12 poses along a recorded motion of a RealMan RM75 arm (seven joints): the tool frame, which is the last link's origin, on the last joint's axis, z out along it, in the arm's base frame.
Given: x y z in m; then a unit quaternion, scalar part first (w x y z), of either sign.
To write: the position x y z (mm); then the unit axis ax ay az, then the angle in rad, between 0 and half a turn. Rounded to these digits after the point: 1 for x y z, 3 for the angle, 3 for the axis.
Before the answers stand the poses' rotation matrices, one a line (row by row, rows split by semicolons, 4 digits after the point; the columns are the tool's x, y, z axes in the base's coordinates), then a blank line. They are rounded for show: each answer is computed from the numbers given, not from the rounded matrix.
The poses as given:
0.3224 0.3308 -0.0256 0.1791 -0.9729 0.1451 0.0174
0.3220 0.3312 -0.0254 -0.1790 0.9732 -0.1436 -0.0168
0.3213 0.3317 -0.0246 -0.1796 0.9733 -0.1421 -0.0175
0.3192 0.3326 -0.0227 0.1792 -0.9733 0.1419 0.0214
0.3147 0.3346 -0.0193 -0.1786 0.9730 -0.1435 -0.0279
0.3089 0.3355 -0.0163 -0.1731 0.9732 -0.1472 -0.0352
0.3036 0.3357 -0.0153 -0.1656 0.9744 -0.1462 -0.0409
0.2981 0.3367 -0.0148 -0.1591 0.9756 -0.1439 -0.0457
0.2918 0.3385 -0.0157 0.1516 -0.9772 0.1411 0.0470
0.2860 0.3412 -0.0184 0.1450 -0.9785 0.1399 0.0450
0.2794 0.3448 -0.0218 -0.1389 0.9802 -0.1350 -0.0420
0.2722 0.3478 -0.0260 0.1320 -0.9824 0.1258 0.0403
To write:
0.9573 -0.2886 0.0181; -0.2761 -0.8937 0.3536; -0.0858 -0.3435 -0.9352
0.9582 -0.2855 0.0187; -0.2735 -0.8947 0.3532; -0.0841 -0.3436 -0.9354
0.9590 -0.2829 0.0170; -0.2703 -0.8951 0.3546; -0.0851 -0.3446 -0.9349
0.9588 -0.2839 0.0092; -0.2685 -0.8955 0.3549; -0.0925 -0.3428 -0.9349
0.9573 -0.2892 -0.0030; -0.2693 -0.8950 0.3556; -0.1056 -0.3395 -0.9346
0.9542 -0.2987 -0.0176; -0.2743 -0.8967 0.3473; -0.1195 -0.3266 -0.9376
0.9539 -0.2985 -0.0313; -0.2714 -0.9024 0.3347; -0.1281 -0.3108 -0.9418
0.9544 -0.2953 -0.0434; -0.2663 -0.9080 0.3236; -0.1350 -0.2973 -0.9452
0.9558 -0.2900 -0.0491; -0.2615 -0.9142 0.3095; -0.1346 -0.2830 -0.9496
0.9568 -0.2868 -0.0475; -0.2607 -0.9188 0.2963; -0.1286 -0.2712 -0.9539
0.9600 -0.2763 -0.0448; -0.2530 -0.9250 0.2836; -0.1198 -0.2609 -0.9579
0.9651 -0.2578 -0.0460; -0.2365 -0.9335 0.2695; -0.1124 -0.2492 -0.9619

322.4 330.8 -25.6 -0.989 0.147 0.018 2.781
322.0 331.2 -25.4 -0.989 0.146 0.017 2.782
321.3 331.7 -24.6 -0.989 0.144 0.018 2.780
319.2 332.6 -22.7 -0.989 0.144 0.022 2.781
314.7 334.6 -19.3 -0.989 0.146 0.028 2.782
308.9 335.5 -16.3 -0.988 0.149 0.036 2.794
303.6 335.7 -15.3 -0.988 0.148 0.041 2.809
298.1 336.7 -14.8 -0.988 0.146 0.046 2.822
291.8 338.5 -15.7 -0.989 0.143 0.048 2.837
286.0 341.2 -18.4 -0.989 0.141 0.045 2.851
279.4 344.8 -21.8 -0.990 0.136 0.042 2.863
272.2 347.8 -26.0 -0.991 0.127 0.041 2.877

